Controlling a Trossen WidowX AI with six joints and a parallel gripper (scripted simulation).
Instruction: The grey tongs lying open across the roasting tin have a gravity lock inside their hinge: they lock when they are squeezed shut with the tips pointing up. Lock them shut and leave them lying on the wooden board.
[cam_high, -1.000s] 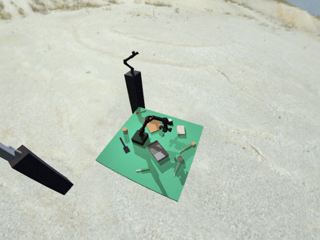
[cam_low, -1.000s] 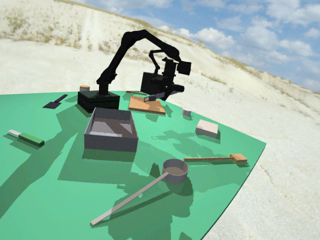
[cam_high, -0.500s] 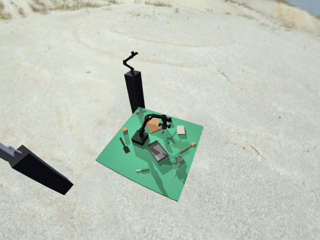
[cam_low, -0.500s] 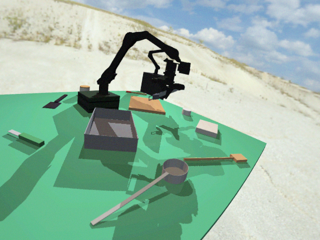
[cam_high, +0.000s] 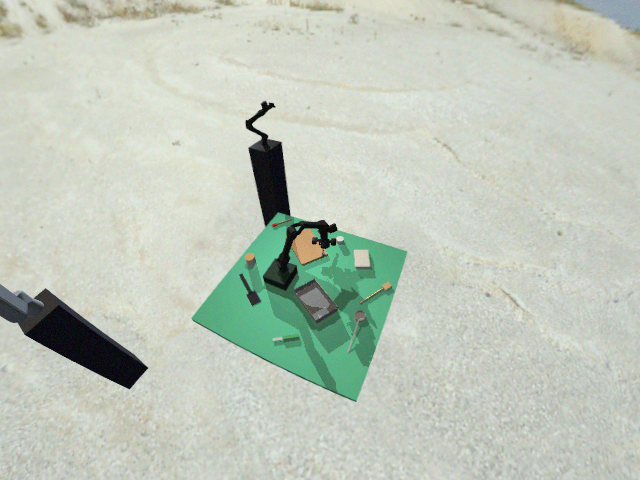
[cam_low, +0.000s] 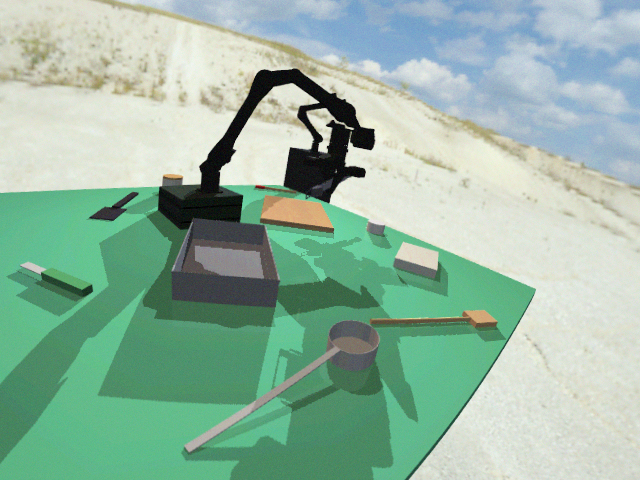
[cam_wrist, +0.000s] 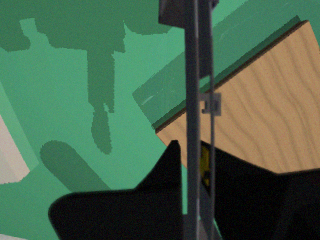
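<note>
The wooden board lies 21 cm behind my gripper tip, 12 cm below it and 5 cm to the left of it. From my gripper tip the other things lie so: white block: 28 cm ahead, 13 cm to the left, 11 cm below; then yellow mark: 3 cm above, 1 cm to the right; then grey roasting tin: 40 cm to the right, 14 cm ahead, 10 cm below.
</note>
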